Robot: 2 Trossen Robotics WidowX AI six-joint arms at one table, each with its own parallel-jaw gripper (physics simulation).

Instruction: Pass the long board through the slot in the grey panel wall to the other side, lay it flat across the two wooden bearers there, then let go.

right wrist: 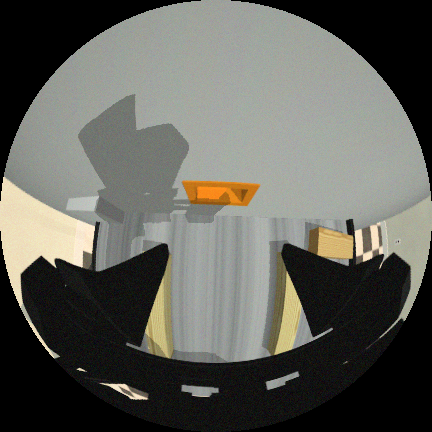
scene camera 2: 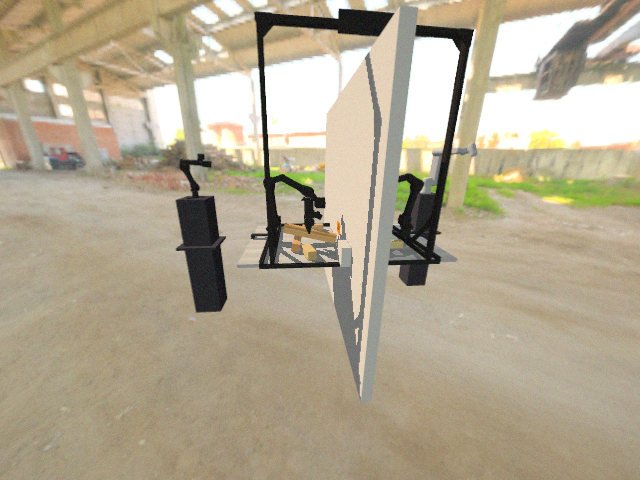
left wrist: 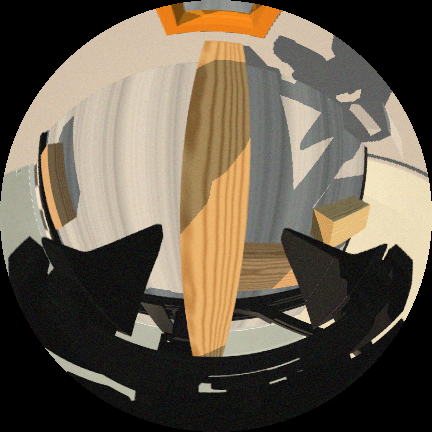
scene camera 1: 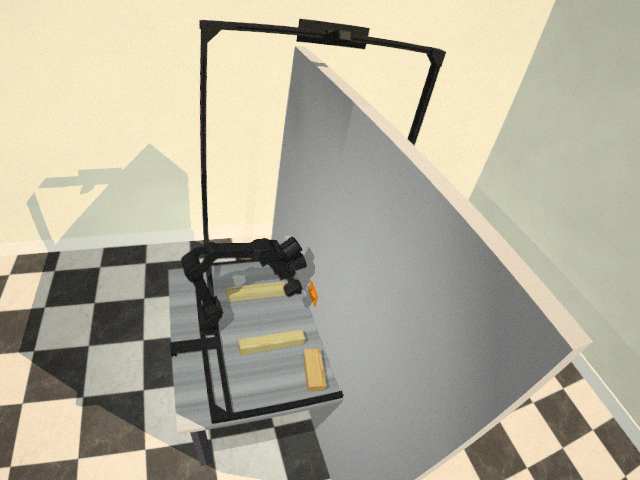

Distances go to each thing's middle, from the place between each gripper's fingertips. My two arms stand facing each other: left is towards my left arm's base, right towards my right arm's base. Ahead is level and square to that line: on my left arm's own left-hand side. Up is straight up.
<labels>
I see my right gripper 10 cm to the right of the orange-framed slot (left wrist: 228, 23) and 7 cm above it.
Right now my left hand is 1 cm short of the orange-framed slot, 22 cm to the left of it and 2 cm below it.
</labels>
